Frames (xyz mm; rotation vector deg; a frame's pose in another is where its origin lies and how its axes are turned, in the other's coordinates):
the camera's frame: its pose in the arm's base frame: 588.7 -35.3 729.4 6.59 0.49 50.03
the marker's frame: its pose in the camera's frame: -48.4 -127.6 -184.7 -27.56 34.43 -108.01
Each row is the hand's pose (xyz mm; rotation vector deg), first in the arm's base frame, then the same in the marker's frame.
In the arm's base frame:
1: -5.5 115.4 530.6 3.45 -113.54 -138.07
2: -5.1 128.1 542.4 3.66 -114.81 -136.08
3: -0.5 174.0 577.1 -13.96 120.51 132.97
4: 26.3 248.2 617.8 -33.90 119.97 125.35
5: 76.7 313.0 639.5 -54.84 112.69 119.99
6: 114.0 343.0 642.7 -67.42 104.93 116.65
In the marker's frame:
1: -529.8 -339.8 -300.1 72.67 -48.30 -123.05
2: -541.4 -341.5 -287.4 73.60 -49.97 -121.96
3: -581.5 -340.7 -245.9 83.25 -50.65 -122.21
4: -636.3 -316.8 -180.2 100.48 -45.22 -121.87
5: -670.5 -269.2 -118.8 117.05 -32.37 -120.53
6: -679.2 -233.5 -88.0 126.51 -21.08 -119.68

